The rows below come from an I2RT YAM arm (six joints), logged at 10 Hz.
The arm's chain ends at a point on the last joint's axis. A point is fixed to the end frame.
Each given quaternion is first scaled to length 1.
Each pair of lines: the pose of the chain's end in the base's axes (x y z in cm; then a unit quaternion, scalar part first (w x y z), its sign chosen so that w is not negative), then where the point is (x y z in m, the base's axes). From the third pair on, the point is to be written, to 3 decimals.
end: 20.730 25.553 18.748 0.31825 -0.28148 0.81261 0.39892
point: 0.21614 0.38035 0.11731
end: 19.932 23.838 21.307 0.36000 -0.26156 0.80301 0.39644
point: 0.21995 0.36497 0.14878
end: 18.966 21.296 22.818 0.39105 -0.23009 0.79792 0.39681
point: 0.221 0.340 0.170
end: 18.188 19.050 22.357 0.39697 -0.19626 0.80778 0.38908
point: 0.221 0.316 0.166
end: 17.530 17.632 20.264 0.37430 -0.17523 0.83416 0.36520
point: 0.216 0.297 0.136
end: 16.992 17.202 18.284 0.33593 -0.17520 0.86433 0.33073
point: 0.206 0.285 0.103
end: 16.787 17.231 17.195 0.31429 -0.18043 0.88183 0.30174
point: 0.201 0.279 0.082
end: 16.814 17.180 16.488 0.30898 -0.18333 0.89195 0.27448
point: 0.202 0.273 0.069
